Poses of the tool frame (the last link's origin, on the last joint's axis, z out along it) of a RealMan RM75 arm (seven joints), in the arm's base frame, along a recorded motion.
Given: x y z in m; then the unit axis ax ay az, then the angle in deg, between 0 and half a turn.
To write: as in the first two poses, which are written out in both.
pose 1, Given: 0.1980 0.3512 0.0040 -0.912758 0.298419 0.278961 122.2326
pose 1, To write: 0.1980 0.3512 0.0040 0.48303 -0.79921 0.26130 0.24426
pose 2, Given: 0.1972 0.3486 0.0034 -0.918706 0.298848 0.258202 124.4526
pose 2, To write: 0.1972 0.3486 0.0034 0.46598 -0.81287 0.26442 0.22846
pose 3, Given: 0.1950 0.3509 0.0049 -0.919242 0.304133 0.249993 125.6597
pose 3, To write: 0.1950 0.3509 0.0049 0.45663 -0.81781 0.27057 0.22241
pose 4, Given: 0.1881 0.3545 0.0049 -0.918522 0.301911 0.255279 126.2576
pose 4, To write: 0.1881 0.3545 0.0049 0.45199 -0.81934 0.26931 0.22772
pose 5, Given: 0.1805 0.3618 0.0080 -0.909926 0.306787 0.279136 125.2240
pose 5, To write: 0.1805 0.3618 0.0080 0.46001 -0.80793 0.27240 0.24785
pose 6, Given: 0.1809 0.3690 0.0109 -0.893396 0.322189 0.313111 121.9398
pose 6, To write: 0.1809 0.3690 0.0109 0.48527 -0.78115 0.28171 0.27377
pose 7, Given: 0.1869 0.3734 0.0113 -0.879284 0.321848 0.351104 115.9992
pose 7, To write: 0.1869 0.3734 0.0113 0.52993 -0.74567 0.27294 0.29775
